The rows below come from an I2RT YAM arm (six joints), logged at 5 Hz.
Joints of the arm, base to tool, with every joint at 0 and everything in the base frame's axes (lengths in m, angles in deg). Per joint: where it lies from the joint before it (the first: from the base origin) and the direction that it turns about. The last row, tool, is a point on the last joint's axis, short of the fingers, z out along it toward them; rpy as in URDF.
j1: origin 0 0 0.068 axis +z
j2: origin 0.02 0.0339 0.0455 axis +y
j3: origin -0.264 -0.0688 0 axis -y
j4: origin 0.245 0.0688 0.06 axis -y
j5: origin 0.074 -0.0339 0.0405 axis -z
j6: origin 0.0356 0 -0.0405 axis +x
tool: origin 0 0 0 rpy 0 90 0
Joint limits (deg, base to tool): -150..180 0..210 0..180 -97..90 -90..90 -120..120
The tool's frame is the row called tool.
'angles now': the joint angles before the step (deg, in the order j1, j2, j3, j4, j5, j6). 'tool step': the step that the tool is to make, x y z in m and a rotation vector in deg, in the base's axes. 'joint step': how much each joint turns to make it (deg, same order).
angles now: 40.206 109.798 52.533 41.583 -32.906 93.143
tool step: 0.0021 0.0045 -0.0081 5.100 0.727 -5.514
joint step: 0.696 3.278 -0.951 10.282 5.111 6.491
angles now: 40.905 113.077 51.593 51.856 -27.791 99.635
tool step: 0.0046 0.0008 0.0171 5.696 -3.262 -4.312
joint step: -0.021 -0.371 0.578 6.505 4.044 2.885
